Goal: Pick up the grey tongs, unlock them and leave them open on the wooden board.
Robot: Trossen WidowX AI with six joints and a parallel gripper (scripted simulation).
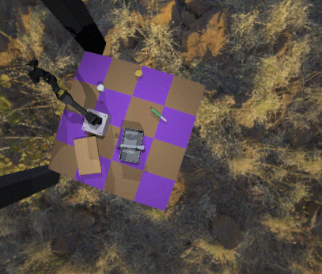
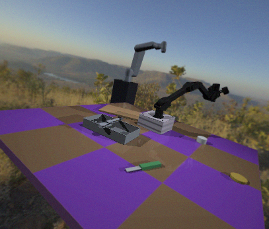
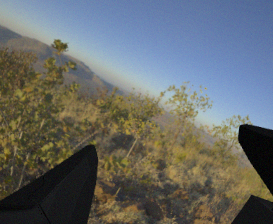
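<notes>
My gripper tip is 98 cm short of the roasting tin, 43 cm to the left of it and 32 cm above it. The rest, counted from my gripper tip: yellow disc 88 cm ahead, 34 cm below, 26 cm to the left; white puck 55 cm ahead, 33 cm below, 4 cm to the left; wooden board 65 cm to the right, 57 cm ahead, 34 cm below.
</notes>
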